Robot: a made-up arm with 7 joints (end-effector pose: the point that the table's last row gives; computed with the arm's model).
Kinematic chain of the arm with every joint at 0, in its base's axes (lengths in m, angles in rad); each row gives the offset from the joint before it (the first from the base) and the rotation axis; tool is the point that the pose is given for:
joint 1: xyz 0 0 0.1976 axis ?
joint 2: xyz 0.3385 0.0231 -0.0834 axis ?
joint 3: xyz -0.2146 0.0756 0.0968 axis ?
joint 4: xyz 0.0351 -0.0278 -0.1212 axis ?
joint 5: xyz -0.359 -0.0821 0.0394 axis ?
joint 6: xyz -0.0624 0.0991 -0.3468 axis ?
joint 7: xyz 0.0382 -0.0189 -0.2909 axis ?
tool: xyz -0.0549 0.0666 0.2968
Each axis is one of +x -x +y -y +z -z.
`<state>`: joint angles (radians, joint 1 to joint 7).
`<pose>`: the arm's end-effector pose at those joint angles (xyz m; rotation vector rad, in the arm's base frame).
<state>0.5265 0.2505 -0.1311 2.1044 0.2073 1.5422 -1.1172</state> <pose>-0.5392 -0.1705 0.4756 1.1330 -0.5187 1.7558</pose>
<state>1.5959 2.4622 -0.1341 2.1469 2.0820 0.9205 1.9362</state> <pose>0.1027 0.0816 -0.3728 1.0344 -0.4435 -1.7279</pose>
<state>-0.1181 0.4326 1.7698 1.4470 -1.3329 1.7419 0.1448</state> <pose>0.1949 0.3043 -0.0230 0.6709 1.3800 1.5901</pose>
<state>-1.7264 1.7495 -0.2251 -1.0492 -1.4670 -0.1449 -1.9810</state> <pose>1.0284 -0.4163 0.4442 2.0160 1.5473 -0.2920</pose>
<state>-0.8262 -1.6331 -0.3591 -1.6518 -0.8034 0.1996 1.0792</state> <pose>0.0452 0.6420 -0.1835 -1.2993 -0.6854 -1.8528</pose>
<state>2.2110 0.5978 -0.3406 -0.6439 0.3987 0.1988 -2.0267</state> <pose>-0.3696 0.9459 -0.1285 -0.6420 -1.0682 -0.1330</pose>
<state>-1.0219 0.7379 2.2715 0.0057 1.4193 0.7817 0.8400</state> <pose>0.6513 0.1531 0.1692 -1.1419 -0.5965 1.7446</pose>
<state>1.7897 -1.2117 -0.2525 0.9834 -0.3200 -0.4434 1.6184</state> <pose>0.3822 0.3439 1.1220 -1.2865 0.4201 1.9179</pose>
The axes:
joint 1: +x
joint 2: +z
joint 3: -y
joint 4: +x
joint 5: +z
joint 6: +y
joint 7: +x

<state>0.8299 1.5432 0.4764 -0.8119 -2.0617 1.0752 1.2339</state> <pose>0.4252 0.2239 -0.4433 2.8963 0.3686 -0.4412</pose>
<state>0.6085 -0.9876 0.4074 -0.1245 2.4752 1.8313 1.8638</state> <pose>0.2489 0.1064 -0.0165 0.3134 1.4546 -0.3799</pose>
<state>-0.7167 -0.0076 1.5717 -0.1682 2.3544 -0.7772 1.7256</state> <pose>0.7775 -0.0500 -0.0684 -0.5903 1.7217 1.4999</pose>
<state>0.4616 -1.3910 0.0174 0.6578 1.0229 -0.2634 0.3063</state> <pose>0.3589 0.7785 0.1070 0.8804 -0.8813 -0.4643</pose>
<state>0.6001 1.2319 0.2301 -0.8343 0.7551 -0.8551 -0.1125</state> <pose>0.3113 -0.2757 -0.5112 0.1777 -1.6756 1.5936</pose>
